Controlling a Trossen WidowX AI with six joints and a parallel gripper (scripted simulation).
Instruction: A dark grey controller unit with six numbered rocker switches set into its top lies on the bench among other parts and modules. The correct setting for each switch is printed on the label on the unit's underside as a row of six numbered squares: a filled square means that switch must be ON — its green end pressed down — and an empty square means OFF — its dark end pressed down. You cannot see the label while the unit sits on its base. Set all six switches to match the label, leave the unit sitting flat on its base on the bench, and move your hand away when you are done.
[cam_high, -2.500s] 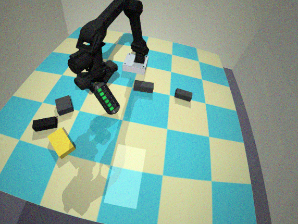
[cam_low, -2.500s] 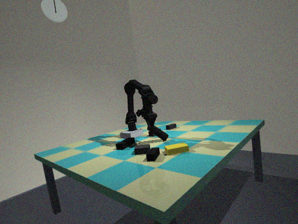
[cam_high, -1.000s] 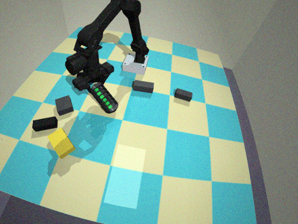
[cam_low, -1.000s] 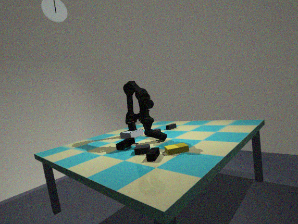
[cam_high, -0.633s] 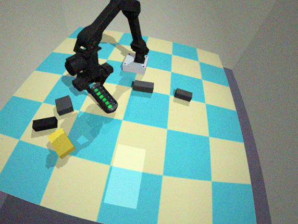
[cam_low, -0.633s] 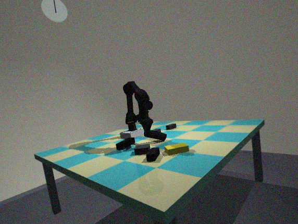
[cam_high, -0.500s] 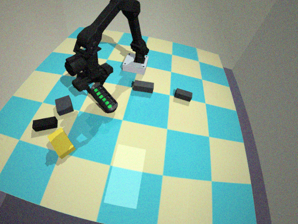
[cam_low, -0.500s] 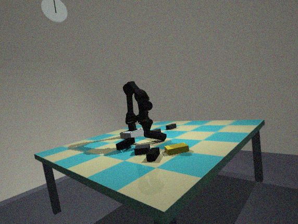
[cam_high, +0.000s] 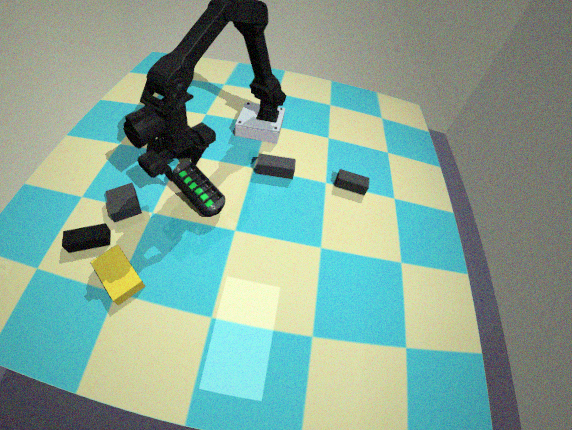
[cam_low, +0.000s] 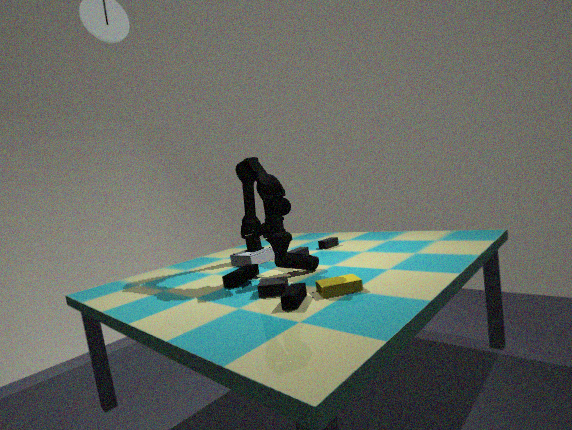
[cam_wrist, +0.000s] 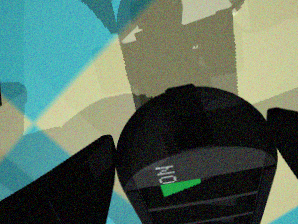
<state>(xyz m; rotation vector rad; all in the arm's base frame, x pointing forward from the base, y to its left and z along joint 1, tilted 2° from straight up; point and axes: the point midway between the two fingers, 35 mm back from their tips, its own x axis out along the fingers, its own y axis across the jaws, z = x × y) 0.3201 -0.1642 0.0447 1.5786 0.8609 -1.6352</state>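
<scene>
Now: gripper tip 120 mm past the long dark block, 80 mm to the left of it and 40 mm above it. The rest, counted from my gripper tip: yellow block 280 mm ahead, 60 mm to the right, 40 mm below.
</scene>
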